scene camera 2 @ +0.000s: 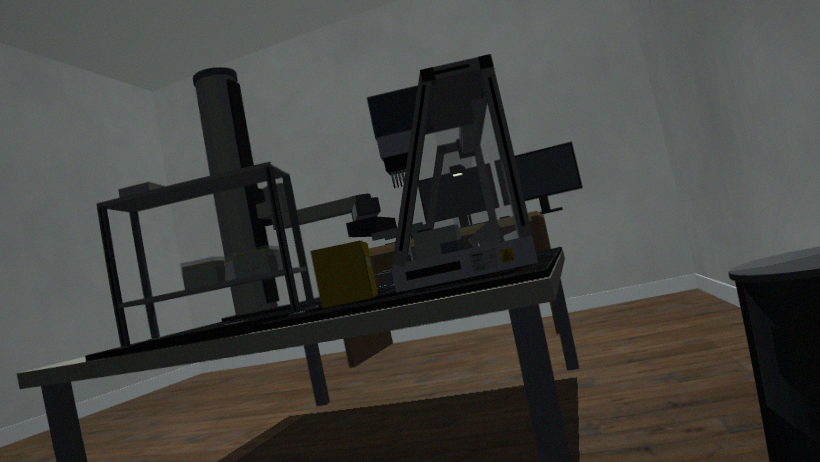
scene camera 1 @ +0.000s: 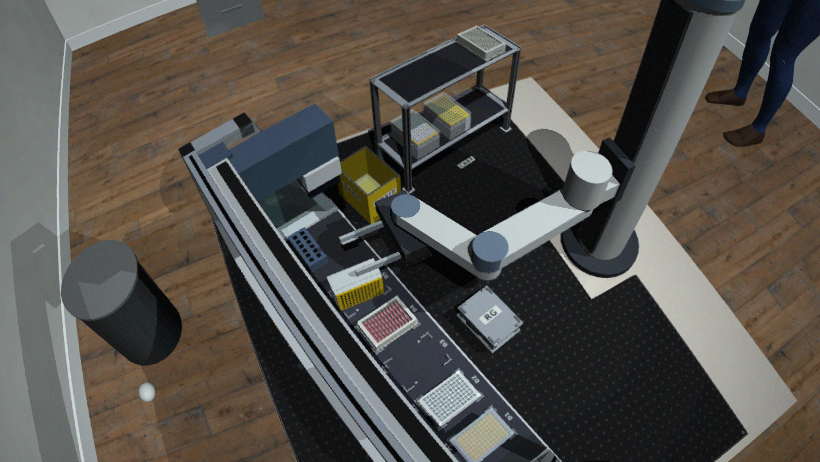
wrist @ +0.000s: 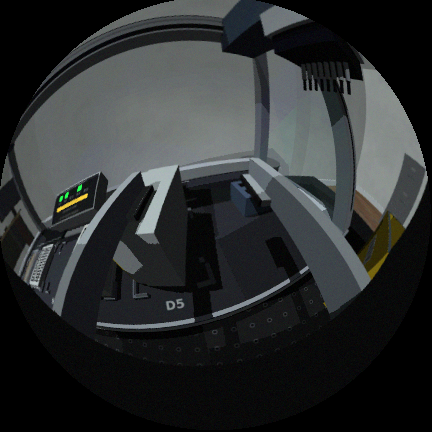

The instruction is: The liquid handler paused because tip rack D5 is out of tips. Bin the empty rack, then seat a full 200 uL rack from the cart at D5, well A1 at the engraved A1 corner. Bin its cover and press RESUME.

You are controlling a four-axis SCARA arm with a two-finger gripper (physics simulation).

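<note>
The empty tip rack stands on its side at D5, its yellow perforated face towards the red plate. My gripper is open with nothing held. One finger is at the rack's upper edge and overlaps it in scene camera 1; the other is well off to the blue block's side. I cannot tell whether the near finger touches the rack. On the cart's lower shelf are two covered racks, one with pale tips and one with yellow tips. The yellow waste bin stands beside the cart. I cannot make out RESUME.
The cart carries a pale rack on top. The blue block and red plate flank D5. The RG stack is near the arm. The pipette head hangs above the deck. A lit display stands beyond.
</note>
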